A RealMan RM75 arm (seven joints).
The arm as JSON. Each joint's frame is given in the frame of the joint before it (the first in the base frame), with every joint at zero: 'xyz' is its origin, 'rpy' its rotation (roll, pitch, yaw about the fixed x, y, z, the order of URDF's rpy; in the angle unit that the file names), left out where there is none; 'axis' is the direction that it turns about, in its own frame. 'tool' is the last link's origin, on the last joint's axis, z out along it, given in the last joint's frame.
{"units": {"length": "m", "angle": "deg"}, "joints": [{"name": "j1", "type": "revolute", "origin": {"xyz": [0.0, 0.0, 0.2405]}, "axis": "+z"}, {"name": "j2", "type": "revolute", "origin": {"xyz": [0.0, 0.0, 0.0]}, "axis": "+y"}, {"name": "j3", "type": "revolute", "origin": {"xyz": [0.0, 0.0, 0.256]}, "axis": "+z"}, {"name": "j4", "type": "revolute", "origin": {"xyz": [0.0, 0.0, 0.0]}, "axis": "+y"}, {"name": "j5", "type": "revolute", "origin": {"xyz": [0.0, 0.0, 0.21]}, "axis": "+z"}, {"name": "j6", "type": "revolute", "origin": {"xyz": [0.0, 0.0, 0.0]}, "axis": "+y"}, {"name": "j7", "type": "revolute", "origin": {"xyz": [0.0, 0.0, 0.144]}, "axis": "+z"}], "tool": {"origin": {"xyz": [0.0, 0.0, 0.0]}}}
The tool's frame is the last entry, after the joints.
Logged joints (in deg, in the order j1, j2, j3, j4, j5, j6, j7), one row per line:
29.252 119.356 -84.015 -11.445 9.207 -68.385 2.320
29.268 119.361 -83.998 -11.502 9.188 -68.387 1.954
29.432 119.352 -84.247 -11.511 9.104 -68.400 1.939
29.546 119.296 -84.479 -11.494 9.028 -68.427 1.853
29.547 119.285 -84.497 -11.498 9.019 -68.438 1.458
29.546 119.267 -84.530 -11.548 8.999 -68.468 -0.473
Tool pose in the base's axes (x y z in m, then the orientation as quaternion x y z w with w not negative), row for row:
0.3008 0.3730 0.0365 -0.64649 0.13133 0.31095 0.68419
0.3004 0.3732 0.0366 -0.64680 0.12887 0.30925 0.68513
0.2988 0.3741 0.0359 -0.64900 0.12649 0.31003 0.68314
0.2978 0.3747 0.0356 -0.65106 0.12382 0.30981 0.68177
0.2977 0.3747 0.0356 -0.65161 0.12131 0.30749 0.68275
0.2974 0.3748 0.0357 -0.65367 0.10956 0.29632 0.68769
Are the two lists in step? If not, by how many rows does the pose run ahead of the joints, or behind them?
They are in step.
